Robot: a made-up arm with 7 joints. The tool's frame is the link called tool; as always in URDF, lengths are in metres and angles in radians. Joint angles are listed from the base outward. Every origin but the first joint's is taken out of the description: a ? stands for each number. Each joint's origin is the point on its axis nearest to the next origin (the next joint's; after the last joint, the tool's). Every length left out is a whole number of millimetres.
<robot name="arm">
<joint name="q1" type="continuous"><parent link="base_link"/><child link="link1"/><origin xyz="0 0 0" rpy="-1.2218 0 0"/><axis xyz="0 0 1"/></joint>
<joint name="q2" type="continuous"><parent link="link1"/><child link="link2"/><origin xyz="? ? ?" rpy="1.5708 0 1.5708"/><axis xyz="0 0 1"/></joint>
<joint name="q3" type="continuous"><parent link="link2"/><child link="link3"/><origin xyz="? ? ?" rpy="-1.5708 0 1.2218"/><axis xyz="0 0 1"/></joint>
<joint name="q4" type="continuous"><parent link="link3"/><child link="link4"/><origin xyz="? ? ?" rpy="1.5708 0 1.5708"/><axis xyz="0 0 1"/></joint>
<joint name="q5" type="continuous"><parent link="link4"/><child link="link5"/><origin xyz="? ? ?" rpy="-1.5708 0 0"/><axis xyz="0 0 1"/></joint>
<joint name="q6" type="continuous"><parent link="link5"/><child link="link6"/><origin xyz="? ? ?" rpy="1.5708 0 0"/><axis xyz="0 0 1"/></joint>
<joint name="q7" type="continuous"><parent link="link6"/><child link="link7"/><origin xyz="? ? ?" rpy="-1.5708 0 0"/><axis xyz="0 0 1"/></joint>
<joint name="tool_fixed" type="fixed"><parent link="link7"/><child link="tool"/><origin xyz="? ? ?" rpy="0 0 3.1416"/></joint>
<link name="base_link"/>
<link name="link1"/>
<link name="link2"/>
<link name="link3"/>
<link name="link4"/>
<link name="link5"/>
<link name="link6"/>
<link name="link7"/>
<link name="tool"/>
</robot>
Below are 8 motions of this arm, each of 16 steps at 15 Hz.
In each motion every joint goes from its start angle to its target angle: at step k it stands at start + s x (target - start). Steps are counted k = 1, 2, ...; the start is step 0. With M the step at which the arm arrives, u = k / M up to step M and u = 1 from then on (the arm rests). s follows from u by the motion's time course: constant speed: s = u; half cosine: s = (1 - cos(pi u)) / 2; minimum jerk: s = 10 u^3 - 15 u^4 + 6 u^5.
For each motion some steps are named. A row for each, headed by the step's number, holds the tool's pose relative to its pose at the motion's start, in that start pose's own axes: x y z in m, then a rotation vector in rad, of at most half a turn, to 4 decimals.
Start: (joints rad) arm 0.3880 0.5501 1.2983 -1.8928 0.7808 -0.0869 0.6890
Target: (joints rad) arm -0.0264 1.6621 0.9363 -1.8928 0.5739 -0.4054 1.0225
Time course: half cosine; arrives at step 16
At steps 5, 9, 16:
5: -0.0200 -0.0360 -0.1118 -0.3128 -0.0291 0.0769
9: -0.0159 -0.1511 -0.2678 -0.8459 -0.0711 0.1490
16: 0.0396 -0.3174 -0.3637 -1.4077 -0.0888 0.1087

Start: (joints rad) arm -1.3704 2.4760 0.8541 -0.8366 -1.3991 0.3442 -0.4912
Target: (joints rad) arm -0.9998 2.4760 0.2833 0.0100 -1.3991 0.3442 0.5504
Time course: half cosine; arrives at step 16
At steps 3, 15, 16:
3: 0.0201 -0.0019 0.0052 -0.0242 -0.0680 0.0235
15: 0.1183 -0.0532 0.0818 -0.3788 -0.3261 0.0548
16: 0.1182 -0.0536 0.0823 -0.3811 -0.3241 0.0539

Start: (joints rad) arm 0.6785 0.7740 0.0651 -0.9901 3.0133 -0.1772 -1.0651
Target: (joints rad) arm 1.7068 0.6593 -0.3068 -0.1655 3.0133 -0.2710 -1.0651
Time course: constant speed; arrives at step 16
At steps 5, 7, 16:
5: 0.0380 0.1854 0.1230 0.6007 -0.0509 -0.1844
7: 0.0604 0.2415 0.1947 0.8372 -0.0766 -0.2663
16: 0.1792 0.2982 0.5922 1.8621 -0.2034 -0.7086

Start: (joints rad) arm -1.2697 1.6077 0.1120 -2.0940 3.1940 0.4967 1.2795
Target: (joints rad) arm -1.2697 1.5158 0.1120 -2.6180 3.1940 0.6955 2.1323
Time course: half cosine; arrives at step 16
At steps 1, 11, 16:
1: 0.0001 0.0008 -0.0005 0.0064 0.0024 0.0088
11: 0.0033 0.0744 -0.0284 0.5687 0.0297 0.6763
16: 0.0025 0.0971 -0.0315 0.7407 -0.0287 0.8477

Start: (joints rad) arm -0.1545 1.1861 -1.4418 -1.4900 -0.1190 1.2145 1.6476
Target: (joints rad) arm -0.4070 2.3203 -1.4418 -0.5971 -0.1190 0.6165 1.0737
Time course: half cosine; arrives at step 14
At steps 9, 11, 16:
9: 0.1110 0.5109 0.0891 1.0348 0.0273 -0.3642
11: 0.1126 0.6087 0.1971 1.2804 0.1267 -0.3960
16: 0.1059 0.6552 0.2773 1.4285 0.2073 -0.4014

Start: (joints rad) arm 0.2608 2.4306 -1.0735 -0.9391 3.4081 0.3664 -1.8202
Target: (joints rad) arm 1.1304 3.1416 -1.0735 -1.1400 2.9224 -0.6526 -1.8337
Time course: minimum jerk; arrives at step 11
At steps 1, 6, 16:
1: 0.0018 0.0007 0.0010 0.0071 0.0062 -0.0090
6: 0.2075 -0.0191 0.0411 0.5968 0.2702 -0.9230
16: 0.3497 -0.1437 0.0093 0.9043 0.0322 -1.6290

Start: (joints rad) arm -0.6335 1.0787 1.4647 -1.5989 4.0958 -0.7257 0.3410
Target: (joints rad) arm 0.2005 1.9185 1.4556 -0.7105 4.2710 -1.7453 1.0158
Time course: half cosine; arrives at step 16
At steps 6, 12, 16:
6: -0.0927 0.0277 -0.0513 -0.2793 -0.3966 0.0472
12: -0.1465 0.1508 -0.1666 -1.0477 -0.8169 0.1291
16: -0.1301 0.1879 -0.1974 -1.2943 -0.8538 0.1411

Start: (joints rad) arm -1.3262 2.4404 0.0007 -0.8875 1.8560 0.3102 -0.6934
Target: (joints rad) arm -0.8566 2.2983 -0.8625 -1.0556 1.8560 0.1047 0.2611
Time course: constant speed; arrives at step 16
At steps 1, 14, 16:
1: -0.0125 -0.0143 -0.0105 -0.0300 0.0512 0.0168
14: -0.2203 -0.1497 -0.0255 -0.1693 0.8106 0.1898
16: -0.2516 -0.1571 -0.0095 -0.1433 0.9336 0.2028

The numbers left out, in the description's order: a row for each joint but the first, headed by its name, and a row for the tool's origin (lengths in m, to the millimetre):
q2: 0 0 0
q3: 0.4 -0.145 0
q4: 0 -0.048 0
q5: 0.023 -0.187 0
q6: 0 0 0
q7: 0 0 0
tool: 0 0 0

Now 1 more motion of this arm.
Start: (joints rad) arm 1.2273 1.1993 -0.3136 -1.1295 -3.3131 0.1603 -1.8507
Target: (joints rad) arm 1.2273 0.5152 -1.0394 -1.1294 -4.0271 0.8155 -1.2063
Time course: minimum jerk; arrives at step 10
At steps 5, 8, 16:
5: -0.1751 -0.1751 -0.0228 -0.6795 0.3532 0.2053
8: -0.2669 -0.3648 0.0092 -1.3333 0.7378 0.3250
16: -0.2741 -0.3901 0.0168 -1.4192 0.7928 0.3262

